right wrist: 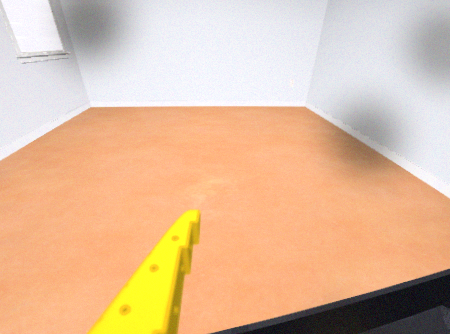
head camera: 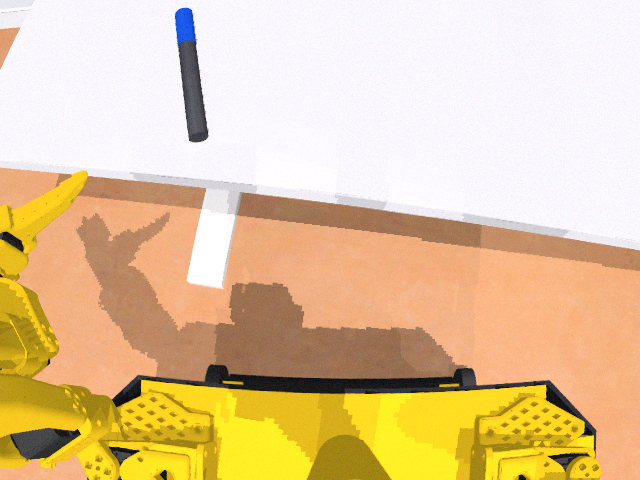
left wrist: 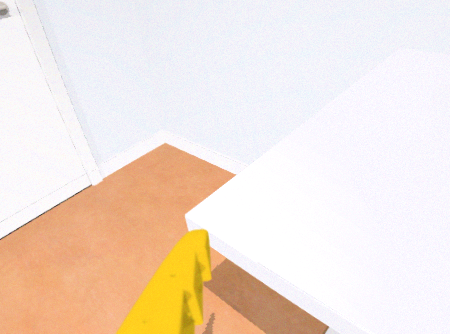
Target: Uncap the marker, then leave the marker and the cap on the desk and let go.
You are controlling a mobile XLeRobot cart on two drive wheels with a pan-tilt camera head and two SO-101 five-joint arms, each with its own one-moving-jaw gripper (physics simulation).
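The marker lies on the white desk at the upper left of the head view. Its dark grey body points toward the near edge, and its blue cap is on the far end. My left gripper is wide open and empty, near the desk's front edge at the left of the head view, apart from the marker. One notched jaw shows in the left wrist view; the marker does not show there. My right gripper is wide open over the floor, away from the desk.
The desk's near edge runs across the head view, with a white desk leg below it. The cart's yellow top is at the bottom. The left wrist view shows a desk corner, a white door and walls.
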